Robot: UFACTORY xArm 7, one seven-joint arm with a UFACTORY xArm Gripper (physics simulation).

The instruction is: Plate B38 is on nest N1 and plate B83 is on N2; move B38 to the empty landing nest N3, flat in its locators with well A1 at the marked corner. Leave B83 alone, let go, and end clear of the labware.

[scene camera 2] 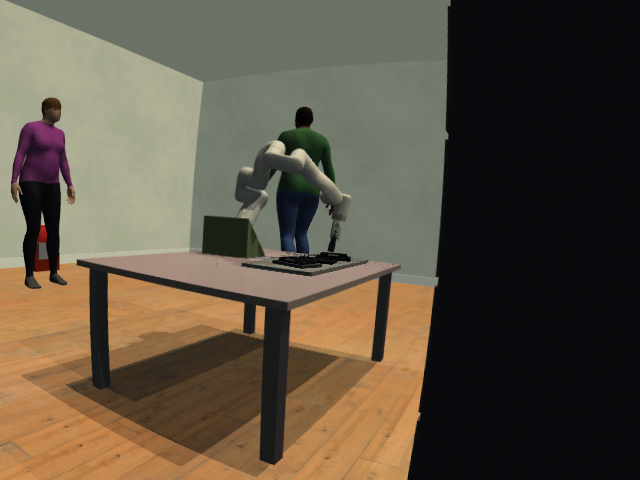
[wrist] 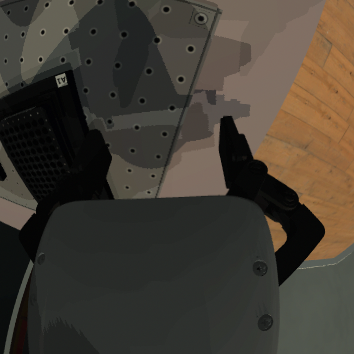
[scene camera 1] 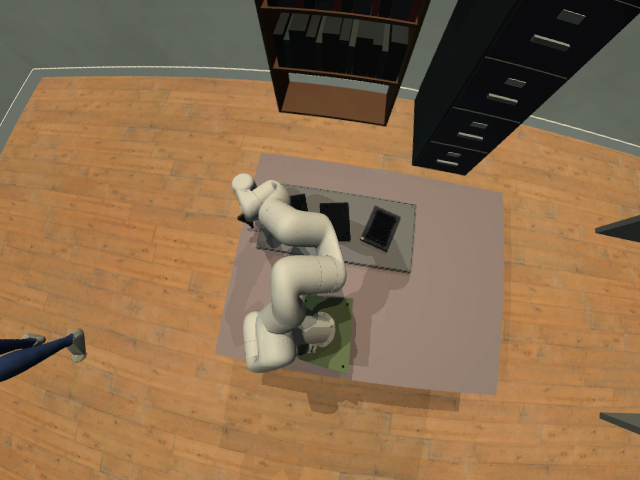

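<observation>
A black well plate sits in the left nest, partly hidden by the arm in scene camera 1; the nest's A1 label shows in the wrist view. The middle nest is black and empty. Another dark plate sits in the right nest, which is turned at an angle. I cannot read which plate is B38 or B83. My gripper is open and empty, at the left end of the board. In the wrist view one finger overlaps the left nest's edge; the other is beyond the board's edge.
The nests stand on a grey perforated board on the table. My arm reaches over the board's left part from a green base. A person in green stands beyond the table. A bookshelf and cabinet stand behind.
</observation>
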